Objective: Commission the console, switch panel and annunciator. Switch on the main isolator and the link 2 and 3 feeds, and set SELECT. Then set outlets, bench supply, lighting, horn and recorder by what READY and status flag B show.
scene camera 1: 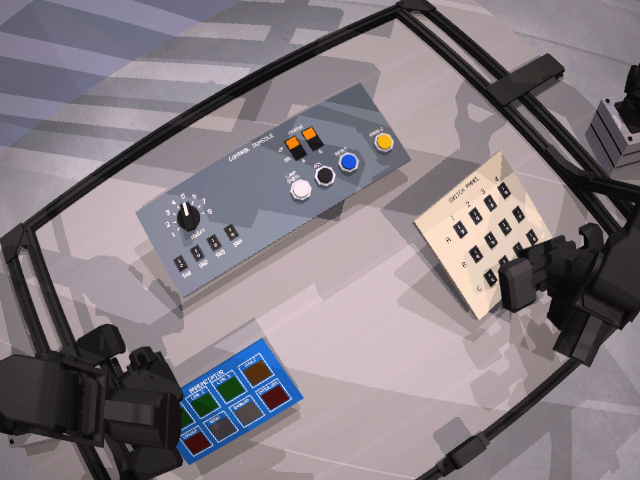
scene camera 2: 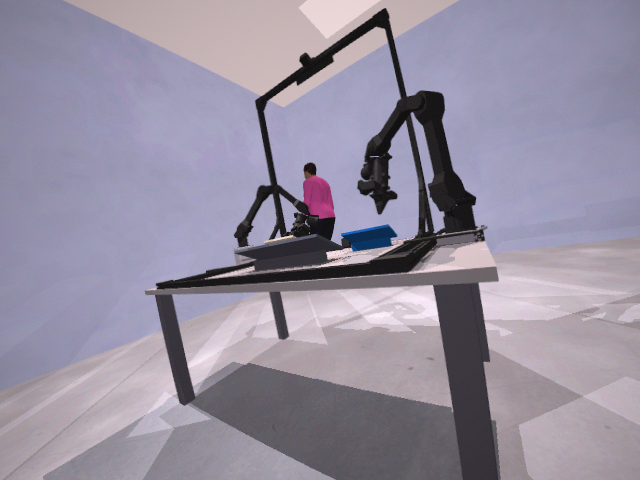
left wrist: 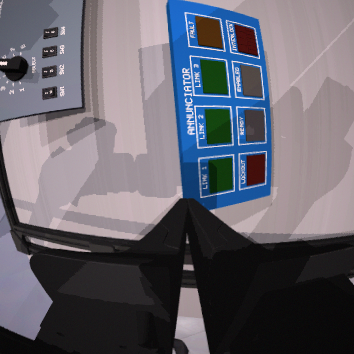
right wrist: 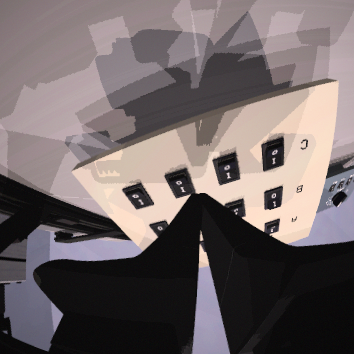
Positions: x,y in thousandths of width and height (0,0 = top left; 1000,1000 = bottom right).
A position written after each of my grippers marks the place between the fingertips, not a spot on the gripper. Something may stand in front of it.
Labels:
My left gripper shows in scene camera 1 (238,832), in scene camera 2 (593,447) and in the left wrist view (524,578); in the right wrist view it is out of frame.

